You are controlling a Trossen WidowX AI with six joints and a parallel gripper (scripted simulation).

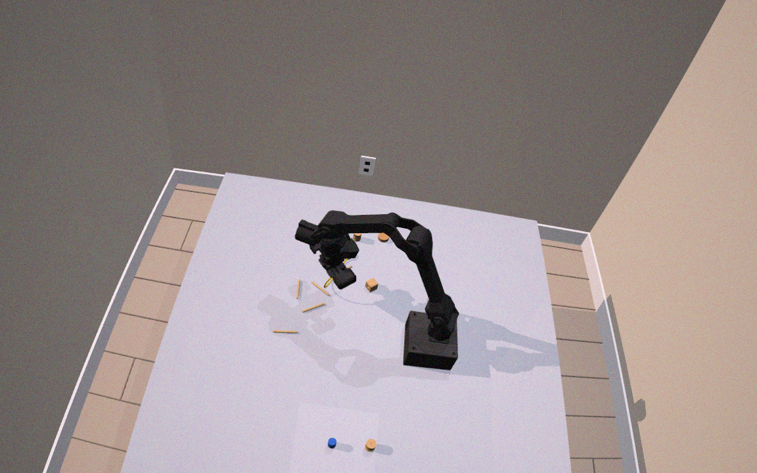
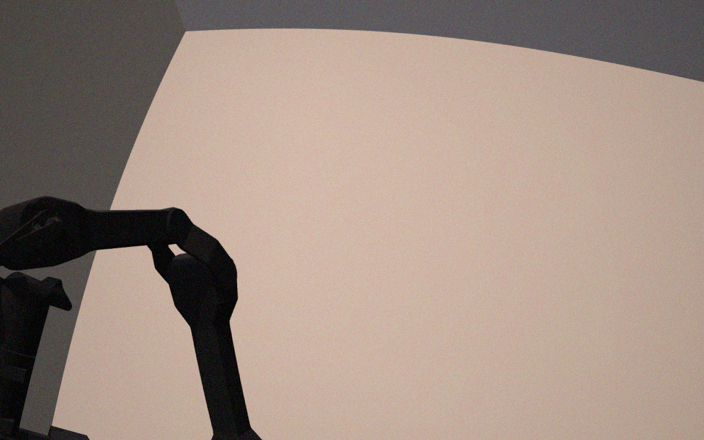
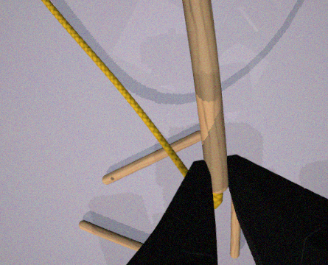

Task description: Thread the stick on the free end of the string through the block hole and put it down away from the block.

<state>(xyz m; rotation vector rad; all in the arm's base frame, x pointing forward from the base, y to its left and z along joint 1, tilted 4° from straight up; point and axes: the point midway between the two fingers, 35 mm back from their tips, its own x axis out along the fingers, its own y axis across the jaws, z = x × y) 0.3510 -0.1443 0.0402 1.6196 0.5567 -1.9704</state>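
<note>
The wooden block lies 13 cm behind my gripper tip, 5 cm to the right of it and 8 cm below it. Round my gripper tip: thin wooden stick (1 cm behind, 1 cm to the right); then blue peg (7 cm behind, 52 cm to the left, 8 cm below); then round wooden button (3 cm behind, 17 cm to the right, 9 cm below).
</note>
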